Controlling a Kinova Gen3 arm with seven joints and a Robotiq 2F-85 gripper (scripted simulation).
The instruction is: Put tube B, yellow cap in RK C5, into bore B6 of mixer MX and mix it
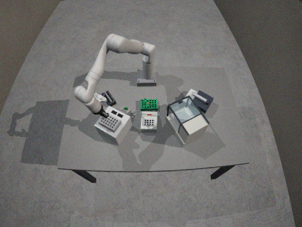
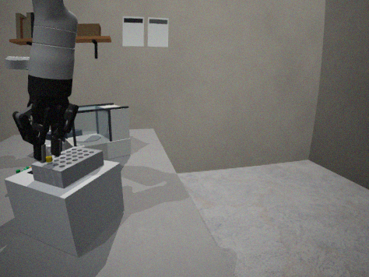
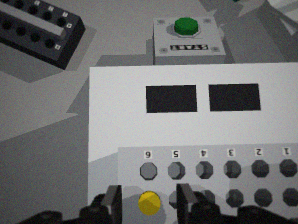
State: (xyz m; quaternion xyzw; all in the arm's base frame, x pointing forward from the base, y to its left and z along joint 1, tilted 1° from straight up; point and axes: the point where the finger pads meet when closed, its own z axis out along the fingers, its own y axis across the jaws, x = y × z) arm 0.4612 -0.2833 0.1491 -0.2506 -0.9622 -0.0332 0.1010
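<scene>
Now: hand 13 cm past the green start key, 12 cm to the right of it and 13 cm above it. Also, from my hand: dry block: 4 cm behind, 29 cm to the left, 17 cm below; dark magnet block: 25 cm behind, 3 cm to the right, 18 cm below; grey mixer block: 3 cm ahead, 4 cm to the left, 5 cm below.
</scene>
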